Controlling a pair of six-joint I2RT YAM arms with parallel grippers.
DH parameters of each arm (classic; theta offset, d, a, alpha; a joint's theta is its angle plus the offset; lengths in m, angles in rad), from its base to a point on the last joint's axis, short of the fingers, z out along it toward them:
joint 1: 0 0.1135 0.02 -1.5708
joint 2: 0 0 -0.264 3.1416
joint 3: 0.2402 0 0.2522 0
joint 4: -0.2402 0 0.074 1.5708
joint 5: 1.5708 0 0 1.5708
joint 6: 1.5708 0.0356 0 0
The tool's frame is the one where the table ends.
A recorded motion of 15 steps. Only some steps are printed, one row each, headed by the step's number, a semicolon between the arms.
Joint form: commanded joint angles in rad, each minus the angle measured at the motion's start. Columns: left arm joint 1, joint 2, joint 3, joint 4, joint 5, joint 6; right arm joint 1, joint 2, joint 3, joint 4, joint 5, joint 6.
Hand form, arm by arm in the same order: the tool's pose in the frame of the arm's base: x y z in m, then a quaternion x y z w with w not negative. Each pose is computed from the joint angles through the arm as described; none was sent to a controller.
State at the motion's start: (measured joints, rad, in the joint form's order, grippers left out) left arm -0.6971 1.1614 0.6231 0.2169 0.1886 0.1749; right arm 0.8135 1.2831 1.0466 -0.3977 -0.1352 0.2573
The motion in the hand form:
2: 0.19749 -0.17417 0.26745 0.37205 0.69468 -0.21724 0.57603; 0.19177 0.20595 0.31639 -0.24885 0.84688 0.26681 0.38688
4: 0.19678 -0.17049 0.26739 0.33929 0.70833 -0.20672 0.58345; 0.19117 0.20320 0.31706 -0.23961 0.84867 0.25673 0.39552
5: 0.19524 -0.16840 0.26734 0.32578 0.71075 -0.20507 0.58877; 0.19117 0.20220 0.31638 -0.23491 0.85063 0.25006 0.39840
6: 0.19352 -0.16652 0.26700 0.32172 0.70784 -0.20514 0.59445; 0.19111 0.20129 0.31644 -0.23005 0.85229 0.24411 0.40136
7: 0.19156 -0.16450 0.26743 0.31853 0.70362 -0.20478 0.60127; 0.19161 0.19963 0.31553 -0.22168 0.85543 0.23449 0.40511
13: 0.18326 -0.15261 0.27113 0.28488 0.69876 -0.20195 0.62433; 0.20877 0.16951 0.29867 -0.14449 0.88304 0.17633 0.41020
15: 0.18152 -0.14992 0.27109 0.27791 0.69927 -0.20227 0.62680; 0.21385 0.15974 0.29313 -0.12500 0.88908 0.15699 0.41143
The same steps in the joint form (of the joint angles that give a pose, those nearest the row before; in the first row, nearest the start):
2: -0.0061 -0.0099 0.0461 0.0184 -0.0440 -0.0075; -0.0005 -0.0252 0.0226 -0.0072 0.0717 0.0179
4: -0.0056 -0.0248 0.0333 0.0266 -0.1065 -0.0489; -0.0018 -0.0358 0.0166 -0.0073 0.1026 0.0215
5: -0.0063 -0.0369 0.0215 0.0381 -0.1287 -0.0666; -0.0020 -0.0382 0.0131 -0.0086 0.1198 0.0235
6: -0.0058 -0.0484 0.0079 0.0541 -0.1339 -0.0689; -0.0020 -0.0407 0.0123 -0.0115 0.1364 0.0263
7: -0.0054 -0.0622 -0.0046 0.0693 -0.1387 -0.0682; -0.0043 -0.0431 0.0084 -0.0142 0.1608 0.0312
13: 0.0037 -0.1345 -0.0484 0.0960 -0.1821 -0.0997; -0.1181 -0.0620 -0.0527 -0.0241 0.2368 0.0633
15: 0.0068 -0.1498 -0.0581 0.0969 -0.1885 -0.1088; -0.1558 -0.0658 -0.0719 -0.0242 0.2564 0.0620

